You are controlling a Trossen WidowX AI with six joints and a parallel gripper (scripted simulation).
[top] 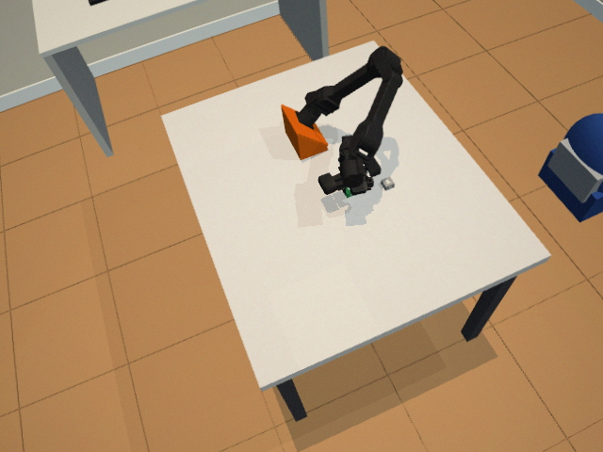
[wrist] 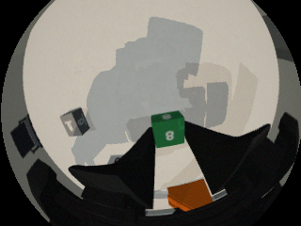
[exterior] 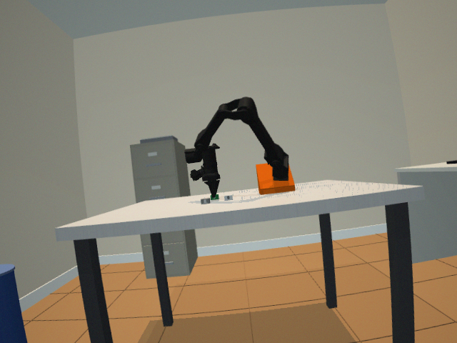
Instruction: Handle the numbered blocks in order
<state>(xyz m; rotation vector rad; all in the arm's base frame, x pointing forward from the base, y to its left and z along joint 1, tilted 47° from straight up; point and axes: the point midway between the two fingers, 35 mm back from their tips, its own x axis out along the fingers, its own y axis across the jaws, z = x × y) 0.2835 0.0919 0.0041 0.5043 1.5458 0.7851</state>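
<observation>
The green block lies right at my gripper tip. Round my gripper tip: white block (70 mm behind, 70 mm to the left); grey block (10 mm ahead, 120 mm to the left).
</observation>
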